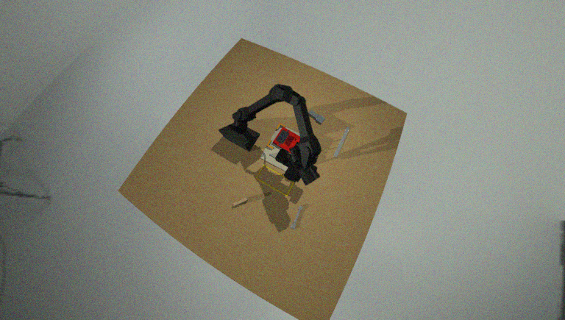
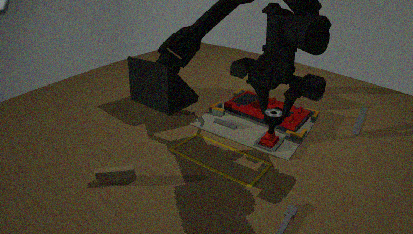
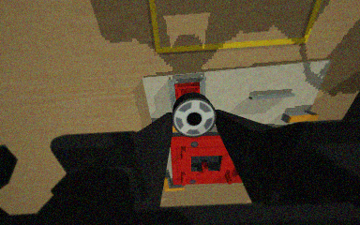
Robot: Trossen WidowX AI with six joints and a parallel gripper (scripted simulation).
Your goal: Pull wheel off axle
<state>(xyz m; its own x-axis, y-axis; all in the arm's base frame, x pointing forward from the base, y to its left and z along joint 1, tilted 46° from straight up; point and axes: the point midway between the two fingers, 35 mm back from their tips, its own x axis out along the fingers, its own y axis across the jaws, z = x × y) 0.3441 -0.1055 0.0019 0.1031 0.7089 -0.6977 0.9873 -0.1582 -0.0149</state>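
The grey baseplate is 10 cm to the left of my gripper tip, 5 cm below it and 5 cm behind it. Round my gripper tip: tan block (26 cm to the right, 19 cm behind, 5 cm below).
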